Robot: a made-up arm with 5 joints. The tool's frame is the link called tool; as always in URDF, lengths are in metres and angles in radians. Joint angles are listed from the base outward. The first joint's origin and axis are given. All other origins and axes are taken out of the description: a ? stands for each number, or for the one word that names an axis. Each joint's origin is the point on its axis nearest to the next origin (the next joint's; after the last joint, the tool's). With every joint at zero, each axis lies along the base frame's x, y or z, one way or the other. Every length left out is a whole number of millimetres.
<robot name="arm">
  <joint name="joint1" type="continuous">
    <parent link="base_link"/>
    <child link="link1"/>
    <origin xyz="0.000 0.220 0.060" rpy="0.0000 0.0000 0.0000"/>
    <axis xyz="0 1 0"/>
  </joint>
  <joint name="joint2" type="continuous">
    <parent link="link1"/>
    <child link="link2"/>
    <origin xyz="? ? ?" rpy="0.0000 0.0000 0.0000"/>
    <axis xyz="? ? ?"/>
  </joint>
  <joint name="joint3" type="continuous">
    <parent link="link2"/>
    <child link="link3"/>
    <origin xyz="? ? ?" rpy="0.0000 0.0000 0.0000"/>
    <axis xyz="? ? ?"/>
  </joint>
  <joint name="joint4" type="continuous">
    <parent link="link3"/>
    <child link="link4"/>
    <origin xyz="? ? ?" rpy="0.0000 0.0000 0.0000"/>
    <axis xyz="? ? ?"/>
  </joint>
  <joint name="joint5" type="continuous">
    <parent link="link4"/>
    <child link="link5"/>
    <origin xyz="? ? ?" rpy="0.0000 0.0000 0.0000"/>
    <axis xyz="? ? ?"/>
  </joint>
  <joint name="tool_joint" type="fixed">
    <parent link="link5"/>
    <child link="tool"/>
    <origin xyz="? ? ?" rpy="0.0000 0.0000 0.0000"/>
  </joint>
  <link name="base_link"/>
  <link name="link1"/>
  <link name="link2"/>
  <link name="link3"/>
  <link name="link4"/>
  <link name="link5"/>
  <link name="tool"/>
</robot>
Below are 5 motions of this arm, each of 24 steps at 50 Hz.
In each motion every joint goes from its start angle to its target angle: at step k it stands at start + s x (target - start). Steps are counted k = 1, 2, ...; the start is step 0. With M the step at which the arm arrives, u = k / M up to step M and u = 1 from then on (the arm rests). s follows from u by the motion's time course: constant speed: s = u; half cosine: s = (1 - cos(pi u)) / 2; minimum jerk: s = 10 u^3 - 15 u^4 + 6 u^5.
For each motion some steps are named. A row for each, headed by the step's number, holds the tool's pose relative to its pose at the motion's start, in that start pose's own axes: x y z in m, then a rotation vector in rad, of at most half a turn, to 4 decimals.
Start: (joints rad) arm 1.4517 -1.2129 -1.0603 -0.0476 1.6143
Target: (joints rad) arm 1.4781 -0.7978 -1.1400 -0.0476 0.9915
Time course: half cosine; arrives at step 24
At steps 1, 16, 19, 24:
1: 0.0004 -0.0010 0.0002 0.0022 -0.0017 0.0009
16: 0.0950 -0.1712 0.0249 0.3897 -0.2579 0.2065
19: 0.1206 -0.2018 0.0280 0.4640 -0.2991 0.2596
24: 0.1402 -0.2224 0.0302 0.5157 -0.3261 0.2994

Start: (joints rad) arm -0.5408 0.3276 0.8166 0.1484 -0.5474
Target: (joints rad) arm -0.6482 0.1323 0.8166 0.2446 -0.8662
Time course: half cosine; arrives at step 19
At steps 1, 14, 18, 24:
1: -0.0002 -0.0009 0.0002 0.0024 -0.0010 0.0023
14: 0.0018 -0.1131 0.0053 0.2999 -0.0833 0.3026
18: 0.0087 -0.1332 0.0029 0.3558 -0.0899 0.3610
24: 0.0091 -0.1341 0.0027 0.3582 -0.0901 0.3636

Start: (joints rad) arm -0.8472 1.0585 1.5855 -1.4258 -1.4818
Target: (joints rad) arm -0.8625 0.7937 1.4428 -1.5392 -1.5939
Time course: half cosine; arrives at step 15
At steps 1, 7, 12, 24:
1: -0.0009 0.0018 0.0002 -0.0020 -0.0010 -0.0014
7: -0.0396 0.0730 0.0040 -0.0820 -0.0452 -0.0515
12: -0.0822 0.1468 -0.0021 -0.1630 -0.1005 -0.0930
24: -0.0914 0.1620 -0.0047 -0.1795 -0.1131 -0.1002

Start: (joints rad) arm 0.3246 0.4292 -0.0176 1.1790 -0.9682
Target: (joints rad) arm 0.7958 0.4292 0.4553 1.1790 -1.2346
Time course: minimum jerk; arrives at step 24
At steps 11, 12, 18, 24:
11: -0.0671 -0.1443 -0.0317 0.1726 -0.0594 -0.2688
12: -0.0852 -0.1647 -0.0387 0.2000 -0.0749 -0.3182
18: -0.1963 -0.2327 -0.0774 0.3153 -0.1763 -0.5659
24: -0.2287 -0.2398 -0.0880 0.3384 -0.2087 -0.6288

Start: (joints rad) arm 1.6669 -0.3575 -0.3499 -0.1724 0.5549
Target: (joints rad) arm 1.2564 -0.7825 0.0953 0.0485 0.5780
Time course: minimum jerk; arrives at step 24
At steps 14, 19, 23, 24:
14: -0.2787 0.0509 -0.1715 0.2810 -0.5305 -0.4324
19: -0.3547 0.1101 -0.2667 0.3881 -0.7836 -0.5980
23: -0.3672 0.1254 -0.2888 0.4111 -0.8428 -0.6334
24: -0.3673 0.1256 -0.2891 0.4113 -0.8434 -0.6337

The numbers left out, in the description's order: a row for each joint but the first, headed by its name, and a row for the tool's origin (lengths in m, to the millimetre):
joint2: xyz -0.070 0.000 0.180, axis 0 1 0
joint3: xyz -0.030 0.000 0.140, axis 1 0 0
joint4: xyz 0.000 -0.480 0.100, axis 0 -1 0
joint5: xyz 0.050 0.000 -0.080, axis -1 0 0
tool: xyz 0.000 0.080 0.360

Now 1 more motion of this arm.
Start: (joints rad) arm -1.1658 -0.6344 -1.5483 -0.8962 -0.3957
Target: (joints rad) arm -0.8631 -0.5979 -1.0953 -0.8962 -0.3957
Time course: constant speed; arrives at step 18
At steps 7, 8, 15, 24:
7: 0.1497 0.0191 0.0211 0.0074 0.0980 0.1968
8: 0.1714 0.0241 0.0228 0.0085 0.1137 0.2240
15: 0.3224 0.0752 0.0236 0.0171 0.2348 0.4075
24: 0.3852 0.1049 0.0173 0.0213 0.2927 0.4819

